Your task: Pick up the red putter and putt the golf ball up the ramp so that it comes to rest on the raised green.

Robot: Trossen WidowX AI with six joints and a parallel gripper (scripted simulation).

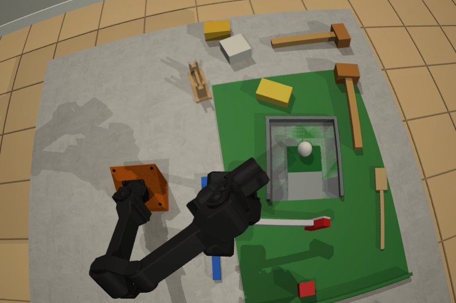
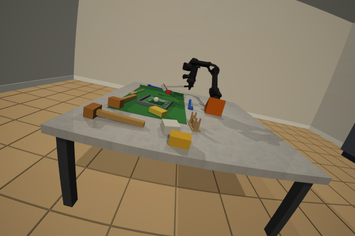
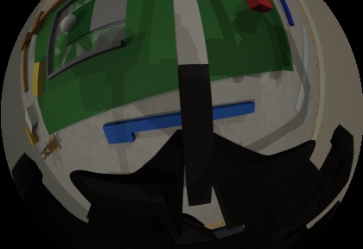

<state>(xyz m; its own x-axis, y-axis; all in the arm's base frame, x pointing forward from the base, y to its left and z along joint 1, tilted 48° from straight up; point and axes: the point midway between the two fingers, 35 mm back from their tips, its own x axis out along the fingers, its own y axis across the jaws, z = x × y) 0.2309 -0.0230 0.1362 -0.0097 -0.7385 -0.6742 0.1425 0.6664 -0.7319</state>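
My gripper tip is 120 mm short of the red putter and 10 mm to the left of it. From my gripper tip the other things lie so: white golf ball 240 mm ahead, 200 mm to the left, 100 mm below; red cube 200 mm to the right, 190 mm ahead, 100 mm below; green mat 250 mm ahead, 130 mm below, 110 mm to the left.
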